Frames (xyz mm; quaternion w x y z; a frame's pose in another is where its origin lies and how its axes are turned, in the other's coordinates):
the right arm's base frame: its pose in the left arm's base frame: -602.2 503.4 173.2 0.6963 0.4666 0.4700 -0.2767
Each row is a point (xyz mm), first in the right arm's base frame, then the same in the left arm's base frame.
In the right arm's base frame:
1: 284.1 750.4 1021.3
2: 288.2 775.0 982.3
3: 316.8 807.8 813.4
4: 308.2 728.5 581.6
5: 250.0 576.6 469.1
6: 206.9 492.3 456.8
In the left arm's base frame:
1: 535.9 -102.0 331.7
2: 542.4 -56.1 332.8
3: 514.0 112.6 298.7
4: 353.4 290.4 247.2
5: 160.1 327.1 227.3
6: 68.3 301.3 232.3

